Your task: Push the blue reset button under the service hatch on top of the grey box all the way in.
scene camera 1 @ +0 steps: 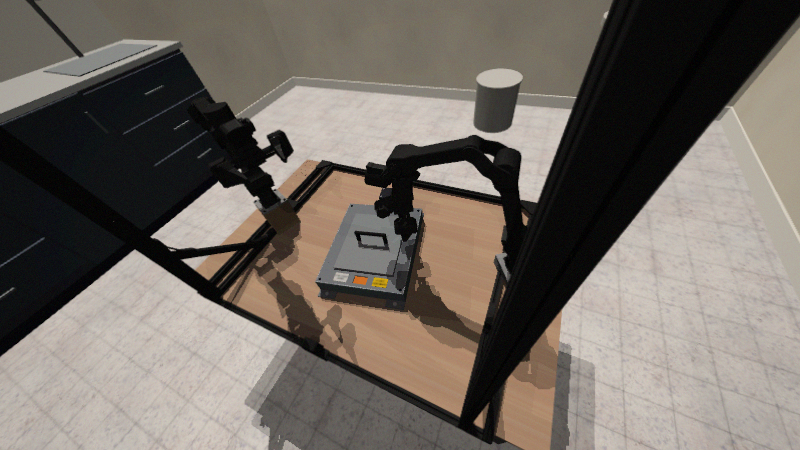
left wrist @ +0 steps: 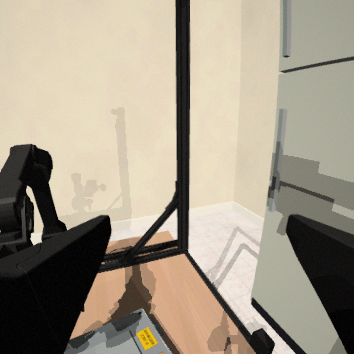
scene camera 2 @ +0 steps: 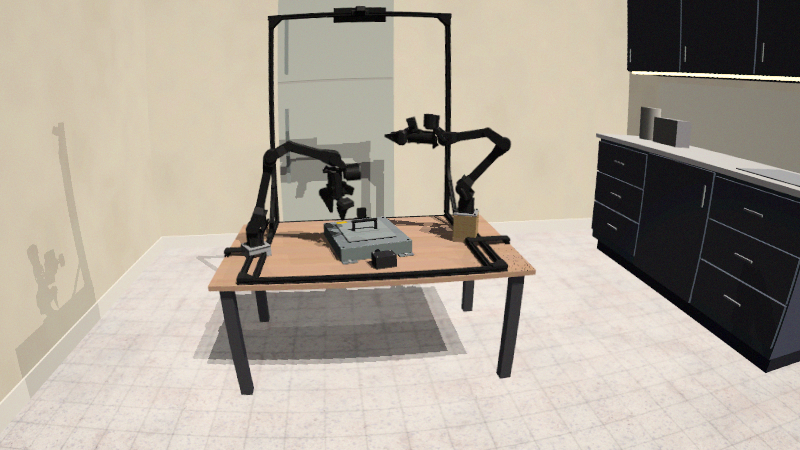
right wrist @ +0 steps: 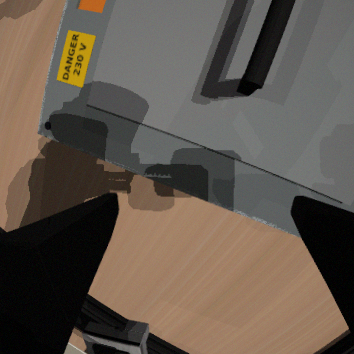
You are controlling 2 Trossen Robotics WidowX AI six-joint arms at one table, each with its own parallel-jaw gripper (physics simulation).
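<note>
The grey box (scene camera 1: 363,293) (scene camera 2: 358,253) (left wrist: 158,330) (right wrist: 75,105) sits on the table. Its service hatch (scene camera 1: 352,258) (scene camera 2: 373,233) (right wrist: 160,60) lies flat over the opening, with its black handle (scene camera 1: 371,246) (scene camera 2: 364,219) (right wrist: 267,45) standing up. The blue reset button does not show; the hatch covers the inside. My right gripper (scene camera 1: 394,223) (scene camera 2: 335,212) (right wrist: 206,203) is open and empty, pointing down above the box's edge on the right in scene camera 1, apart from the handle. My left gripper (scene camera 2: 386,136) (left wrist: 199,223) is open and empty, high above the table, away from the box.
A small black block (scene camera 2: 384,258) stands beside the box in scene camera 2. A black frame post (scene camera 2: 448,83) (left wrist: 183,125) rises at the table's edge. Orange (scene camera 1: 360,280) and yellow (scene camera 1: 379,282) (right wrist: 76,58) labels lie on the box's rim.
</note>
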